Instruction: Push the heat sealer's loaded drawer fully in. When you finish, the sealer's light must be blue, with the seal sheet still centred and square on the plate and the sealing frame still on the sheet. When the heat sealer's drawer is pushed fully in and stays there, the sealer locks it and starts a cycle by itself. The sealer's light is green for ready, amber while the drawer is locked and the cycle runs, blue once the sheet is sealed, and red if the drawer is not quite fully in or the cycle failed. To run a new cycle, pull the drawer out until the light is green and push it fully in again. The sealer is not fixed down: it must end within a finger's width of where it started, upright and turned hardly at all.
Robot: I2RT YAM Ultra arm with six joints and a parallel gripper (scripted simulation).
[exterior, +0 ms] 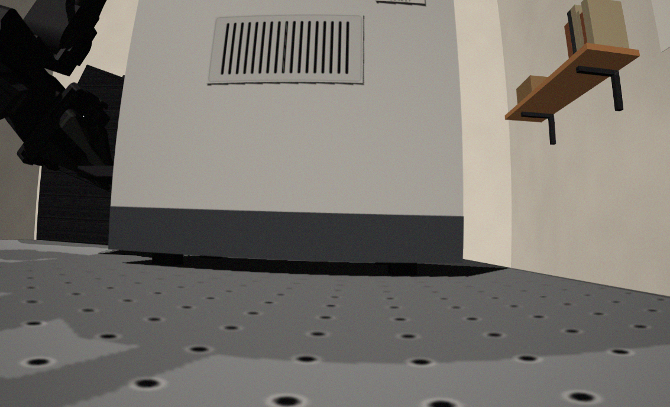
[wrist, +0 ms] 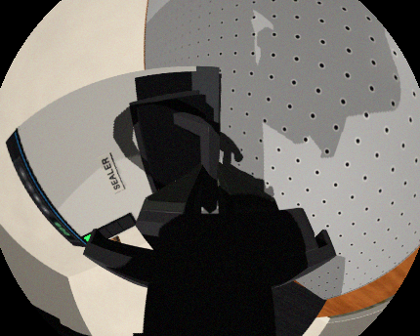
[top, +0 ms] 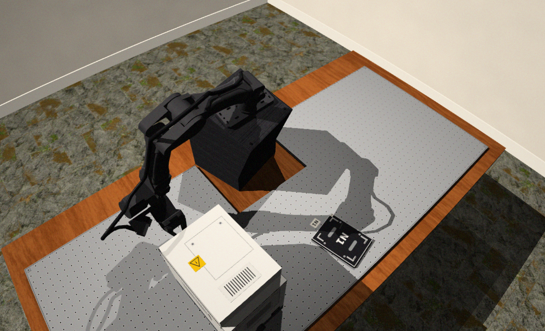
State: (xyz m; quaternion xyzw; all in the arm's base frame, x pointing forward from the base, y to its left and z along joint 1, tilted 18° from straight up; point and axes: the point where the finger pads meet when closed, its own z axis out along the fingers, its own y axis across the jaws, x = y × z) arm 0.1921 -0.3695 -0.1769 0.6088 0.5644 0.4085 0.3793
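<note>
My hand is 110 mm short of the sealer drawer and 10 mm above it.
</note>
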